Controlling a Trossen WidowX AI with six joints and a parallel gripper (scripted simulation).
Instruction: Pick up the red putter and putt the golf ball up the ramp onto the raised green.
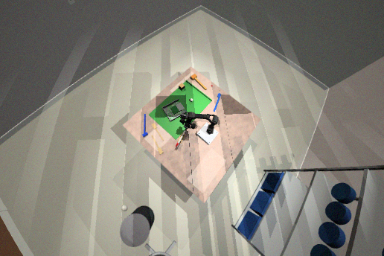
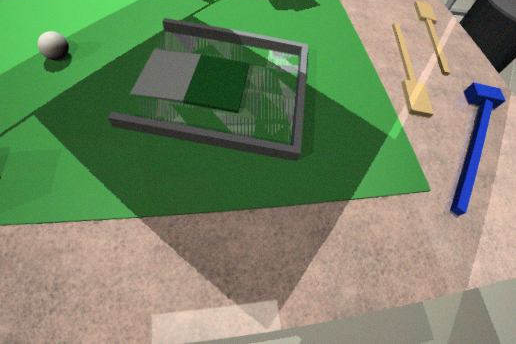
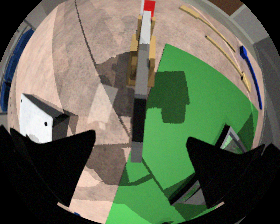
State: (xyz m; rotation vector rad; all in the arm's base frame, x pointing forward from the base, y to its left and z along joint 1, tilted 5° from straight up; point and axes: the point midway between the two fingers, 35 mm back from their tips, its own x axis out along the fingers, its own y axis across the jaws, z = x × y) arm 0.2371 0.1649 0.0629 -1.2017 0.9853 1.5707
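Right now the red putter is 40 mm behind my gripper tip, 110 mm to the left of it and 40 mm below it. From my gripper tip the other things lie so: blue putter 380 mm ahead, 330 mm to the left, 90 mm below; white golf ball 230 mm ahead, 340 mm to the right, 80 mm below.
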